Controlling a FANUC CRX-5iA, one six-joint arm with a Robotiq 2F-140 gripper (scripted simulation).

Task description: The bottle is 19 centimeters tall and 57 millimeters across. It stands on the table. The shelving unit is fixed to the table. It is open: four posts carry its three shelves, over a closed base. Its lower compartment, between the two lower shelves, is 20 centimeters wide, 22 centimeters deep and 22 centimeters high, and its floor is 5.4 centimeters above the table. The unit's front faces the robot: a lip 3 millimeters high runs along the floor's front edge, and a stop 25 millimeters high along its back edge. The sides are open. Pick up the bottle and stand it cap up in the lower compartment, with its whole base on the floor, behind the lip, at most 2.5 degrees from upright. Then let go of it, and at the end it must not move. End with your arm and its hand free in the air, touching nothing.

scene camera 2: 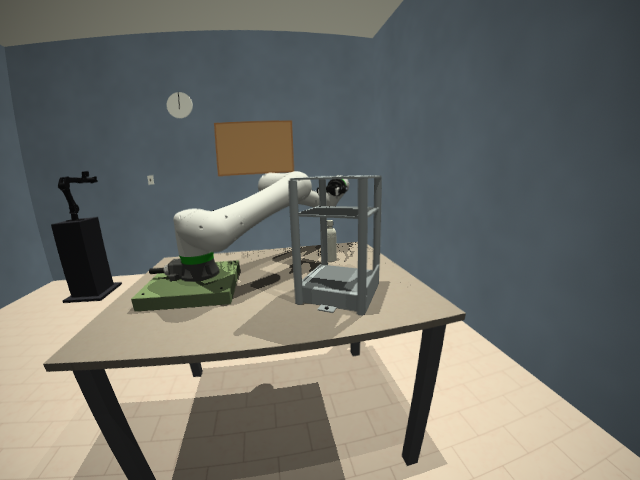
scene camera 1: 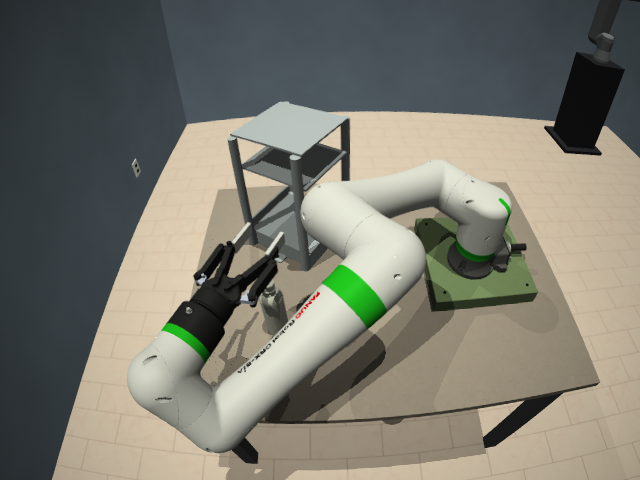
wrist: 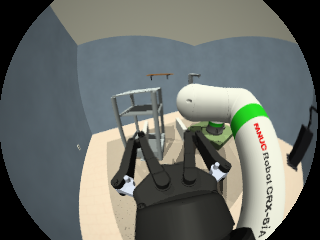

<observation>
same spot on grey shelving unit: (wrist: 135, 110) = (scene camera 2: 350, 209)
</observation>
